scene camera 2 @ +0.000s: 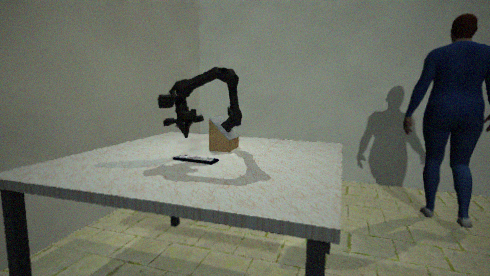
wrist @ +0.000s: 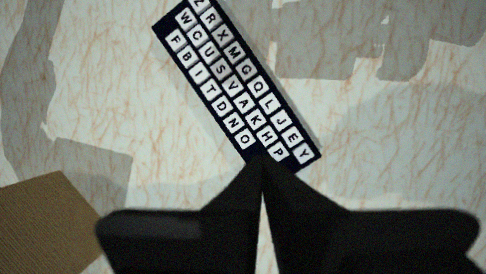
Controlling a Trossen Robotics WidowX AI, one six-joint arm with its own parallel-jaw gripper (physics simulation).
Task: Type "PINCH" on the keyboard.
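Pixels of known places: gripper, between the fingertips: [scene camera 2: 186, 137] [wrist: 260, 162]; arm's base, origin of its link: [scene camera 2: 225, 127].
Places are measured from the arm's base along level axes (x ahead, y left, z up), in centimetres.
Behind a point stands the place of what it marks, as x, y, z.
Observation:
A dark keyboard [scene camera 2: 195, 159] {35.9, -5.8, -11.1} [wrist: 225, 80] {33.1, -5.2, -11.1} with white letter keys lies flat on the table. In the wrist view it runs slantwise from upper left to lower right. The P key [wrist: 278, 152] {31.4, -14.2, -10.6}, the I key [wrist: 197, 73] {31.7, -2.7, -10.6}, the N key [wrist: 233, 122] {30.5, -8.7, -10.6}, the C key [wrist: 196, 35] {34.4, -0.2, -10.6} and the H key [wrist: 267, 136] {31.8, -12.2, -10.6} all show. My gripper [scene camera 2: 186, 136] {31.1, -11.9, -1.8} [wrist: 260, 162] {31.1, -11.9, -1.8} is shut and empty. It hangs clearly above the keyboard in the scene view. In the wrist view its tips overlap the board's near end, just below the O and P keys.
A wooden wedge block [scene camera 2: 220, 141] {9.5, -0.7, -6.7} [wrist: 45, 220] {9.4, -0.9, -7.3} stands under the arm's base on the white table [scene camera 2: 300, 200] {74.9, 43.1, -12.4}. A person in blue [scene camera 2: 457, 100] stands on the tiled floor to the right, apart from the table. The arm's shadow falls across the table around the keyboard.

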